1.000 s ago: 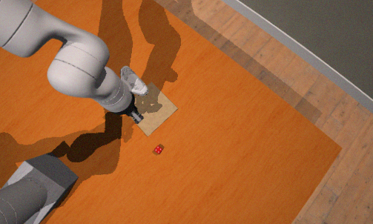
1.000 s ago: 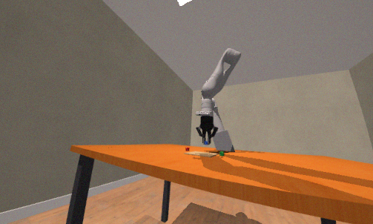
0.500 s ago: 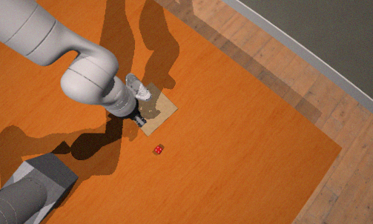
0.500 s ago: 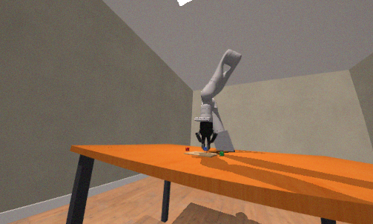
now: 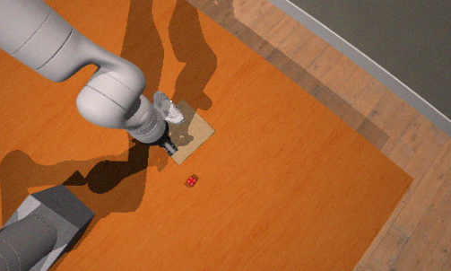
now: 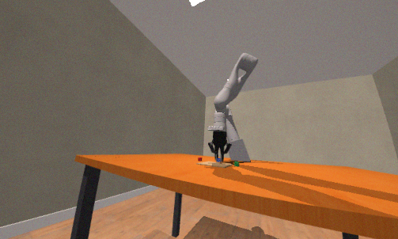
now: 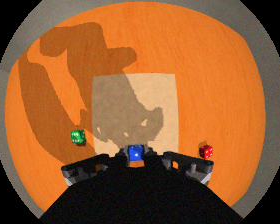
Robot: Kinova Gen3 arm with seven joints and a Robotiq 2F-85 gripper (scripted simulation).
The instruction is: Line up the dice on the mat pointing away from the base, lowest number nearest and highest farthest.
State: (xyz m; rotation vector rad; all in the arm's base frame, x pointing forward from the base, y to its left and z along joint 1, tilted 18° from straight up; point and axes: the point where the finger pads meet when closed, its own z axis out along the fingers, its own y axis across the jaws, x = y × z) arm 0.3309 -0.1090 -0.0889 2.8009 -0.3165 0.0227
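My gripper is now 1 cm above the blue die. Round my hand: green die (4 cm ahead, 9 cm to the left, 2 cm below); tan mat (5 cm ahead, 1 cm to the right, 3 cm below); red die (5 cm behind, 12 cm to the right, 2 cm below).
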